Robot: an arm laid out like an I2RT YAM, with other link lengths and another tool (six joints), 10 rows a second.
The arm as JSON. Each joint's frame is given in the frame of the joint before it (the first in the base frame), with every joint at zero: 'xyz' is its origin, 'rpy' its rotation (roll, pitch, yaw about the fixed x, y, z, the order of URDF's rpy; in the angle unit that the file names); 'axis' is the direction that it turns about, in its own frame. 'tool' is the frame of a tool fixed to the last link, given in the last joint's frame.
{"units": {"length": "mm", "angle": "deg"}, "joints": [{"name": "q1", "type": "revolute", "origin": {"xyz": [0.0, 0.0, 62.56], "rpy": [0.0, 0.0, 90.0]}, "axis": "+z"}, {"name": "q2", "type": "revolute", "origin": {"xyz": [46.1, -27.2, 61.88], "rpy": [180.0, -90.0, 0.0]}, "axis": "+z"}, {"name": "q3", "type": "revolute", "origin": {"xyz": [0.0, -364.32, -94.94], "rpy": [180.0, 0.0, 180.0]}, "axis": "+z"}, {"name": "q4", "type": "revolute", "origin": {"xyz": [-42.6, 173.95, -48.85], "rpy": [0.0, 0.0, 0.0]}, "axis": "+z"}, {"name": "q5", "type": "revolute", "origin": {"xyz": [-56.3, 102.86, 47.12], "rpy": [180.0, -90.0, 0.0]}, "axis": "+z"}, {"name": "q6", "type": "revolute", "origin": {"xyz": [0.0, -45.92, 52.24], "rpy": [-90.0, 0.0, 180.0]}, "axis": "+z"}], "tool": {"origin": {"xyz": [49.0, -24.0, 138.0], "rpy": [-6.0, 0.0, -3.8]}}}
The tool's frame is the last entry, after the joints.
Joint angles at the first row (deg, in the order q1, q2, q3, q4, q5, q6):
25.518, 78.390, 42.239, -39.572, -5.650, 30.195
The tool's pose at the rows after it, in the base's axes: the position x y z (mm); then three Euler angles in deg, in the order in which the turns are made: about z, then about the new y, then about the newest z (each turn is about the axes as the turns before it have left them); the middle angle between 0 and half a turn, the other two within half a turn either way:
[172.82 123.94 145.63 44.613 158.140 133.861]
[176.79 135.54 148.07 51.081 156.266 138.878]
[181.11 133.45 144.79 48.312 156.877 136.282]
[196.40 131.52 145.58 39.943 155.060 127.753]
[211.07 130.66 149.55 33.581 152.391 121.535]
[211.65 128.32 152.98 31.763 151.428 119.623]
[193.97 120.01 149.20 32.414 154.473 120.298]
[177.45 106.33 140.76 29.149 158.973 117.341]
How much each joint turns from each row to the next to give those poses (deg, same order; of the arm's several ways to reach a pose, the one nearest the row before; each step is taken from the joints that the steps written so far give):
0.044, 2.143, -0.088, 3.258, -3.934, -1.092
0.021, 1.464, 0.001, 2.249, -2.908, -1.095
-0.021, 0.611, -0.001, 0.482, 1.247, 0.024
-0.021, -0.153, 0.087, 2.535, 2.754, -0.283
-0.002, -0.524, 0.109, 2.515, 2.316, -0.025
0.001, -1.116, 0.088, -0.155, 0.766, -0.173
0.066, -1.135, -0.001, -4.194, 0.043, 0.000
-0.002, -0.219, 0.001, -4.592, 1.661, 0.042

